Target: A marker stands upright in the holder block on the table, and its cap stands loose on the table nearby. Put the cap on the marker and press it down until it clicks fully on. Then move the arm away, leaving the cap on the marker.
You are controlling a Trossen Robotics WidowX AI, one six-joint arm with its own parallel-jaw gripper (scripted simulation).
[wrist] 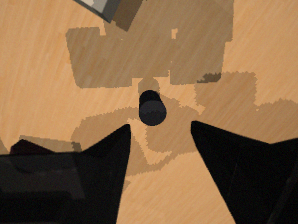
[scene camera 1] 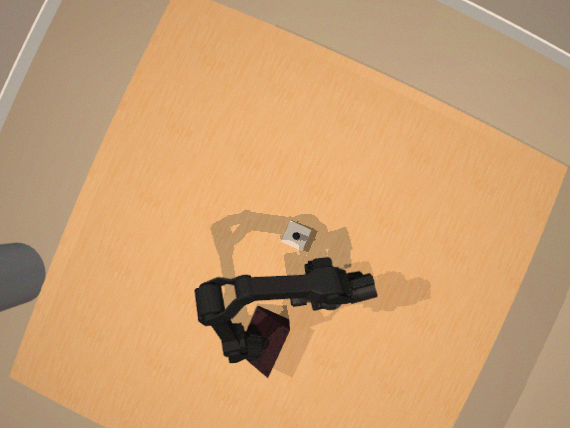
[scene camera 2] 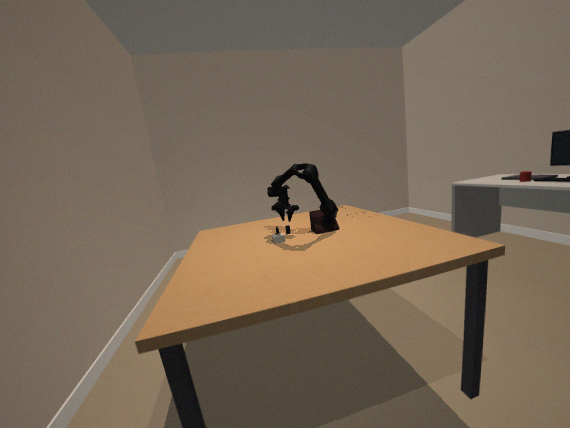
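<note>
My gripper (wrist: 160,127), visible. Dark cap (wrist: 152,112), visible.
</note>
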